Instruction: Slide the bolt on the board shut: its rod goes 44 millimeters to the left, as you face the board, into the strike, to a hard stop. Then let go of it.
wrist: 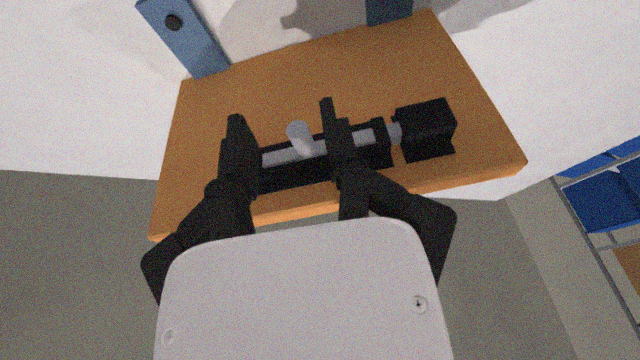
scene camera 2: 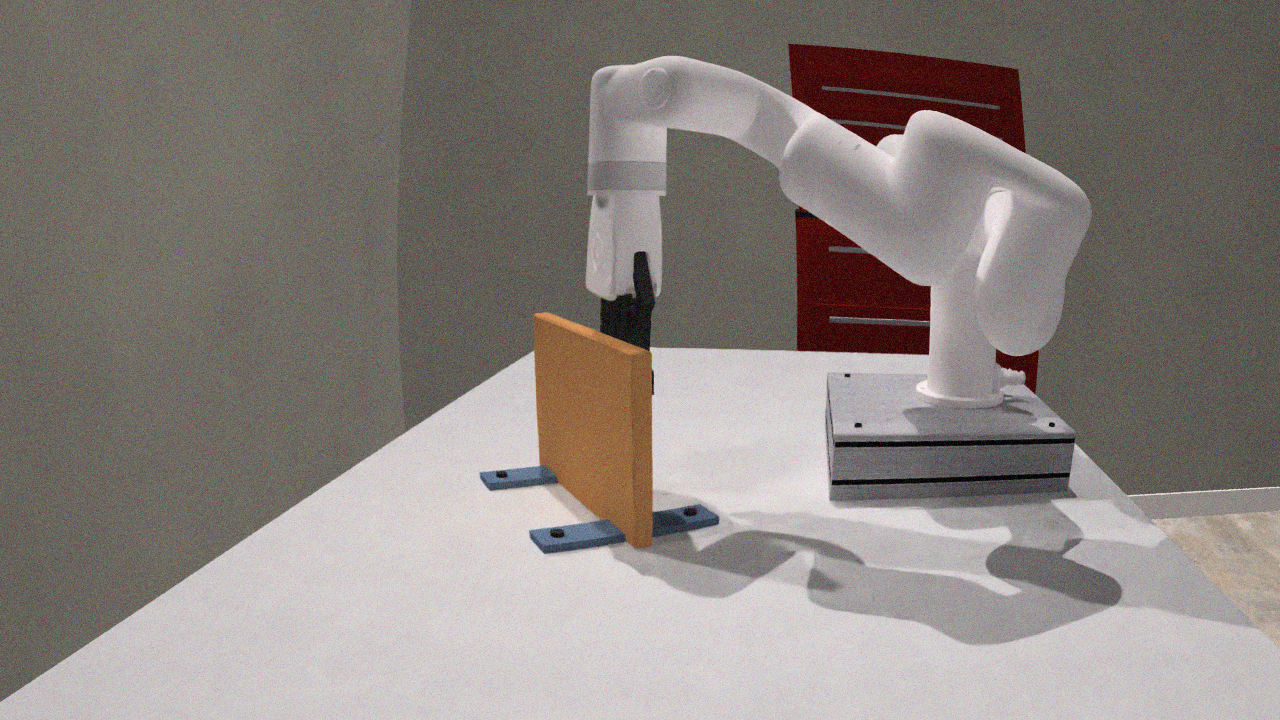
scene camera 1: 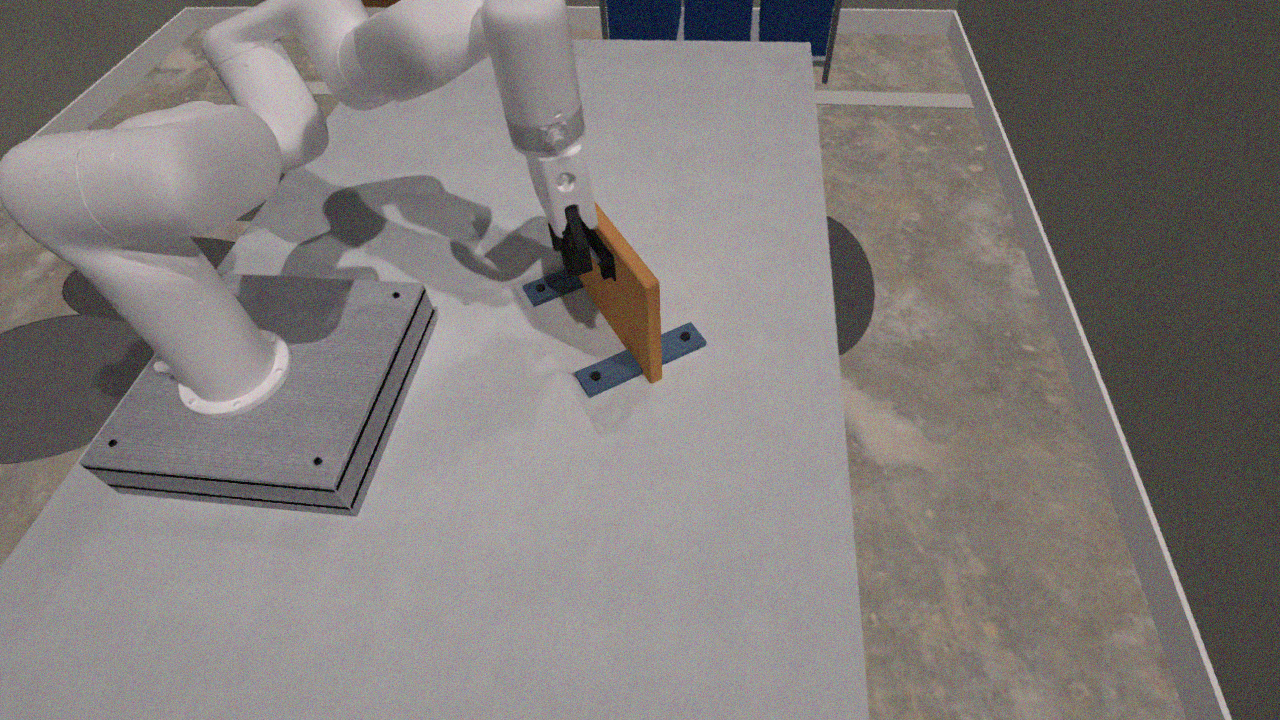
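Seen in the pictures: gripper, fingertip midpoint: (wrist: 285, 122) (scene camera 1: 572, 259); arm's base at its link origin: (scene camera 2: 960, 396) (scene camera 1: 238, 374).
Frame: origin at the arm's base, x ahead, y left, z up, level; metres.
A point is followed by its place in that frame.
Observation:
The orange board (scene camera 1: 631, 300) {x 0.463, y 0.092, z 0.048 m} (scene camera 2: 586, 411) {x 0.414, y 0.201, z 0.030 m} (wrist: 310, 75) {x 0.408, y 0.177, z -0.018 m} stands upright. In the wrist view its black bolt housing (wrist: 300, 172) {x 0.413, y 0.162, z 0.076 m} carries a grey rod (wrist: 363, 136) {x 0.381, y 0.195, z 0.066 m} with a round grey knob (wrist: 299, 134) {x 0.382, y 0.153, z 0.070 m}. The rod spans the small gap to the black strike block (wrist: 425, 125) {x 0.357, y 0.221, z 0.073 m} at image right; how deep it goes in is hidden. My gripper (scene camera 1: 596, 270) (wrist: 285, 122) {x 0.388, y 0.147, z 0.058 m} is partly open, with one finger on each side of the knob and a visible gap to each. Nothing is gripped. The fingertips are hidden behind the board in scene camera 2.
Blue feet (scene camera 1: 608, 371) {x 0.429, y 0.073, z -0.062 m} (scene camera 2: 577, 535) {x 0.409, y 0.282, z -0.062 m} (wrist: 185, 42) {x 0.431, y 0.071, z -0.062 m} with dark screws extend under the board. The arm's grey base block (scene camera 1: 232, 447) {x 0.040, y -0.098, z 0.000 m} (scene camera 2: 948, 465) {x 0.048, y 0.165, z -0.034 m} stands on the same table. A red cabinet (scene camera 2: 859, 286) and blue bins (scene camera 1: 716, 19) (wrist: 600, 200) are in the background.

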